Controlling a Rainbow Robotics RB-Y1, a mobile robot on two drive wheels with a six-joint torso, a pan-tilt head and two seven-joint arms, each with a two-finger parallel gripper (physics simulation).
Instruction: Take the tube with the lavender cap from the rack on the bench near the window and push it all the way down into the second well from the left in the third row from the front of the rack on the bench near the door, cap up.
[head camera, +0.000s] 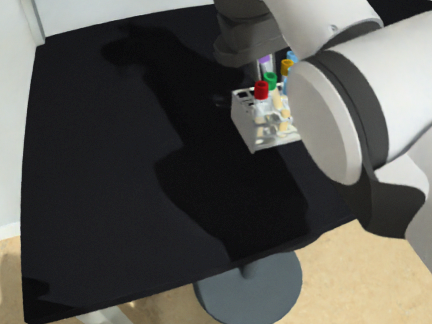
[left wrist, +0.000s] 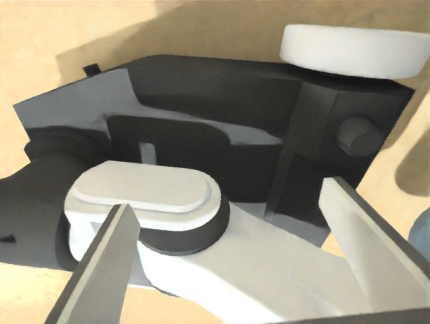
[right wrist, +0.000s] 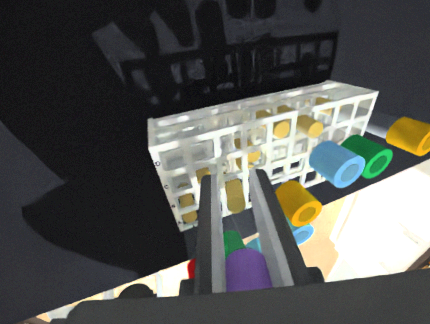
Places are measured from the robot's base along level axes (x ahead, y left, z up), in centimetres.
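Pixels of known places: left gripper, fingertip midpoint: (left wrist: 226, 202); right gripper, fingertip midpoint: (head camera: 263, 75) (right wrist: 233, 183).
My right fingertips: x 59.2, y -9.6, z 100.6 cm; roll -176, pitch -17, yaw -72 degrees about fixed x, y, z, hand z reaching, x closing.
For each thing: its top centre in the pictures, then the offset to it from my right fingertips. "spot": a spot on its surface instead. Level surfaces: height alone.
- lavender-capped tube, top centre: (right wrist: 290, 312) (head camera: 275, 50) dx -2.4, dy -0.7, dz +5.9 cm
- white rack, top centre: (right wrist: 278, 163) (head camera: 298, 96) dx -0.9, dy -6.1, dz -3.4 cm
- red cap, surface spot: (right wrist: 192, 269) (head camera: 255, 89) spot: dx -5.8, dy +2.2, dz +1.5 cm
- green cap, top centre: (head camera: 271, 74) dx -3.9, dy -0.2, dz +2.8 cm
- orange cap, surface spot: (head camera: 286, 67) spot: dx -1.2, dy -3.1, dz +2.4 cm
- dark bench, surface height: dz -9.1 cm
The lavender-capped tube (head camera: 264, 58) (right wrist: 248, 270) is between the fingers of my right gripper (right wrist: 233, 183), which is shut on it, cap up. In the head view it shows just behind the white rack (head camera: 242, 120) (right wrist: 154, 137) on the dark bench. Its lower part is hidden, so I cannot tell whether it is over or in a well. The rack's right part is hidden by my arm in the head view. My left gripper (left wrist: 226, 202) is open and empty, over the robot's base, far from the tube.
A red cap (head camera: 261, 90) (right wrist: 192, 269), a green cap (head camera: 270, 81) and an orange cap (head camera: 286, 67) stand close to the held tube. In the right wrist view, another orange cap (right wrist: 410, 136) is at the right. The dark bench (head camera: 100, 175) extends left of the rack.
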